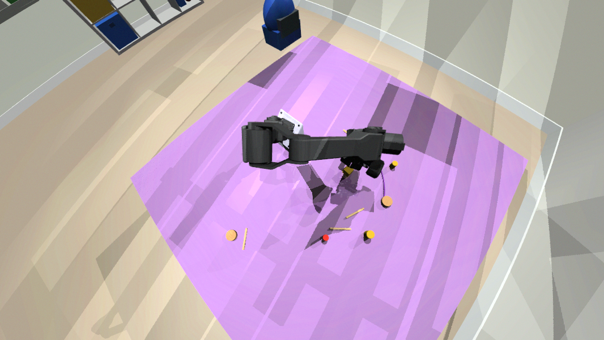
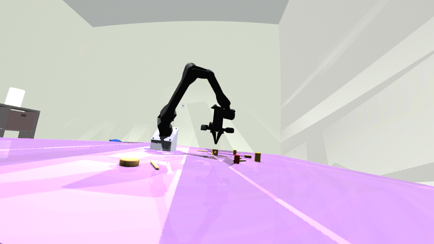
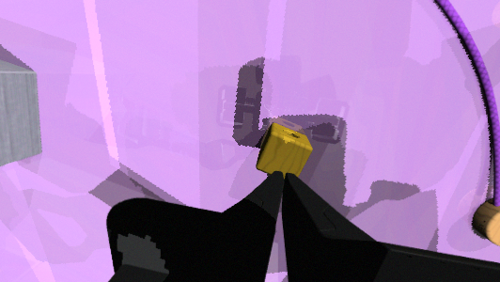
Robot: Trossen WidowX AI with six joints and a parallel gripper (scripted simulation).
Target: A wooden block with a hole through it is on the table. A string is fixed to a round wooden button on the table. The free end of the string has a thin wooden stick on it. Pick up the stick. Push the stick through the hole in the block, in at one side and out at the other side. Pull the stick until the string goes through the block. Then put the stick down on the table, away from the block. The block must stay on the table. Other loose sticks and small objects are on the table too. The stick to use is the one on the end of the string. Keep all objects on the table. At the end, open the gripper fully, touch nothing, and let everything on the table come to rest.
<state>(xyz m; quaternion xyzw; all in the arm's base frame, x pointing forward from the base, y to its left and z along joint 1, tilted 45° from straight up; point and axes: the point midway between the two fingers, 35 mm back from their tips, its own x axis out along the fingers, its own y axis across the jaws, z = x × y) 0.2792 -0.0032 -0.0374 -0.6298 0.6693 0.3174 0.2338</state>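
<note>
The yellow wooden block is 4 cm below my gripper tip. From my gripper tip the other things lie so: thin stick 7 cm behind, 15 cm to the left, 6 cm below; red piece 7 cm ahead, 26 cm to the right, 4 cm below.
</note>
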